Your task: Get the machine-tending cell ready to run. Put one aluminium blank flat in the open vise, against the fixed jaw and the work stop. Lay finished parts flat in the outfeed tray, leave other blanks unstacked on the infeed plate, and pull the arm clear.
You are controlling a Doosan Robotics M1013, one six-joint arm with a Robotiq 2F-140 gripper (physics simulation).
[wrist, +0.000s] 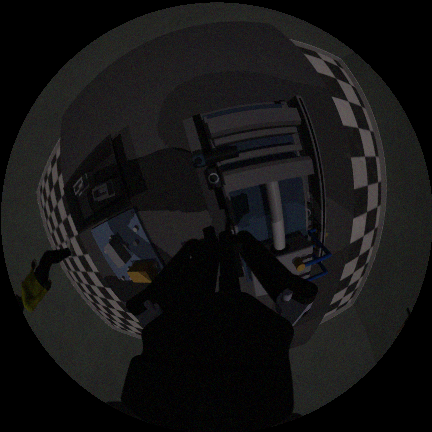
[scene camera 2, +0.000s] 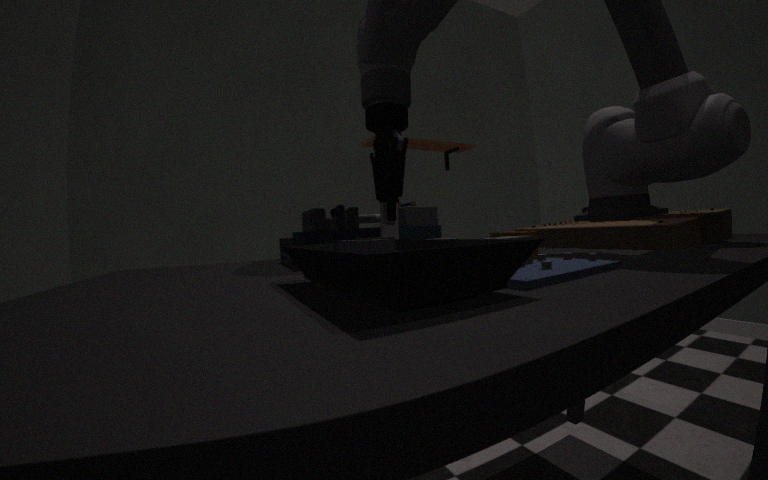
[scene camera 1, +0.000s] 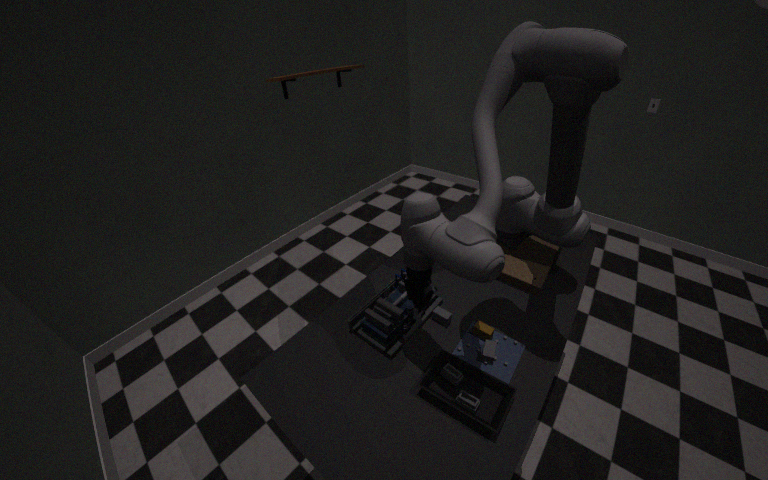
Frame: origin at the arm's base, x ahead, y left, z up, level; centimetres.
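Seen in the pictures: gripper, fingertip midpoint: (wrist: 220, 217) (scene camera 1: 417, 317); arm's base at its link origin: (scene camera 2: 620, 217) (scene camera 1: 507, 233).
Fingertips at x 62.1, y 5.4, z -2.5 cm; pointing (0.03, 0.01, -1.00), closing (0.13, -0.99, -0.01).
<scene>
Pixels of each thing's top centre, then the offset from my fingertips to it.
- vise at its top centre: (wrist: 284, 209) (scene camera 2: 364, 207) (scene camera 1: 396, 296) dx +2.9, dy -7.3, dz +6.4 cm
- grey blank at its top centre: (scene camera 2: 506, 237) (wrist: 113, 255) (scene camera 1: 489, 348) dx -7.7, dy +24.3, dz +0.4 cm
- blue infeed plate at its top centre: (scene camera 2: 512, 264) (wrist: 122, 252) (scene camera 1: 488, 351) dx -8.7, dy +23.9, dz -2.7 cm
- yellow block at its top centre: (scene camera 2: 513, 231) (wrist: 138, 276) (scene camera 1: 484, 327) dx -12.5, dy +18.4, dz +0.8 cm
- small grey box at its top centre: (scene camera 1: 442, 312) dx -7.6, dy +4.3, dz +0.1 cm
My gripper (scene camera 1: 417, 304) (scene camera 2: 389, 225) (wrist: 220, 217) is shut and empty, pointing down at the vise's side near its screw end. The vise (scene camera 1: 378, 319) (scene camera 2: 314, 219) (wrist: 270, 171) has grey jaws on a blue bed. Dim light leaves unclear whether a blank lies between them. Two finished parts with openings, one (scene camera 1: 451, 373) (wrist: 103, 191) and another (scene camera 1: 468, 400) (wrist: 80, 185), lie apart in the black outfeed tray (scene camera 1: 457, 416) (scene camera 2: 413, 274). One grey blank (scene camera 1: 489, 348) (wrist: 117, 254) lies on the blue infeed plate (scene camera 1: 512, 353) (scene camera 2: 572, 270).
A yellow block (scene camera 1: 484, 328) (wrist: 141, 273) sits at the infeed plate's edge. A small grey box (scene camera 1: 441, 315) stands beside the vise. Blue handles (wrist: 320, 260) are at the vise's end. The arm's wooden base (scene camera 1: 523, 272) (scene camera 2: 617, 233) stands behind. A person in yellow (wrist: 34, 291) shows at the wrist view's left.
</scene>
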